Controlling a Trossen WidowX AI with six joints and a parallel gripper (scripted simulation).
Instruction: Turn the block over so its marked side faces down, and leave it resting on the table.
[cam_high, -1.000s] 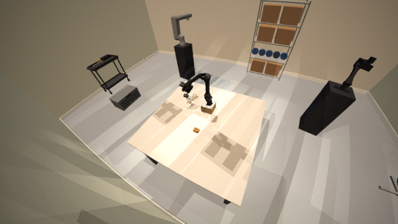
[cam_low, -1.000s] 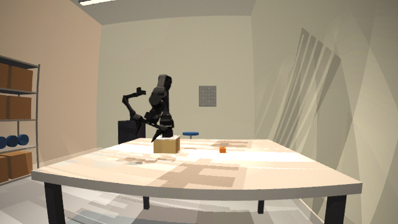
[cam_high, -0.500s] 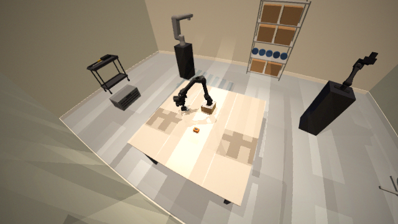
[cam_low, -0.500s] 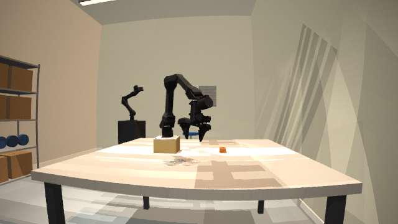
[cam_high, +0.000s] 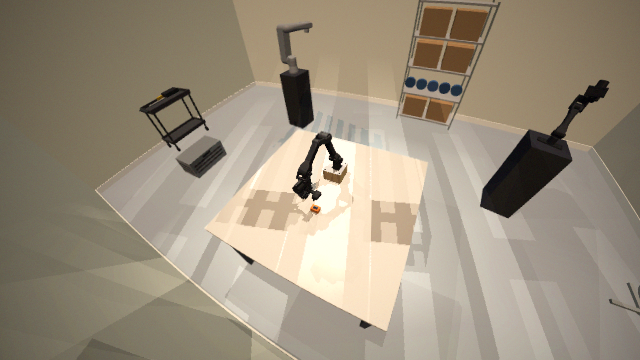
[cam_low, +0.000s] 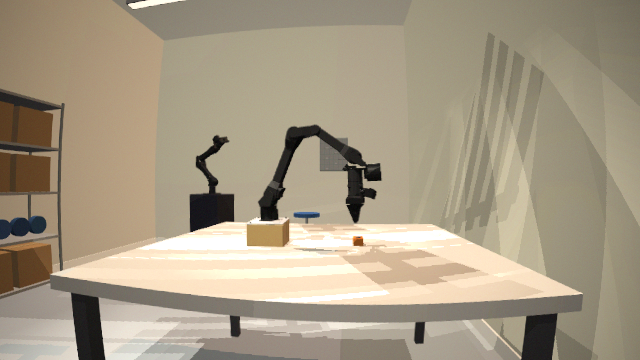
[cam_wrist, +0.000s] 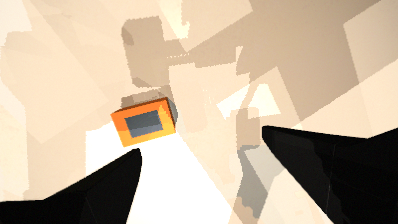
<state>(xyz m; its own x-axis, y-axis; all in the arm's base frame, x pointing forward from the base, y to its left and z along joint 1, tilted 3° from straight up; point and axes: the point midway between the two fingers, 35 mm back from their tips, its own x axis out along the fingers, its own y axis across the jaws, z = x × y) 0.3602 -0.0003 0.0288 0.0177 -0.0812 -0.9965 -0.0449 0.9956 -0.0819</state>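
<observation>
Now: the block 80 mm below my gripper tip and 50 mm to the left of it.
</observation>
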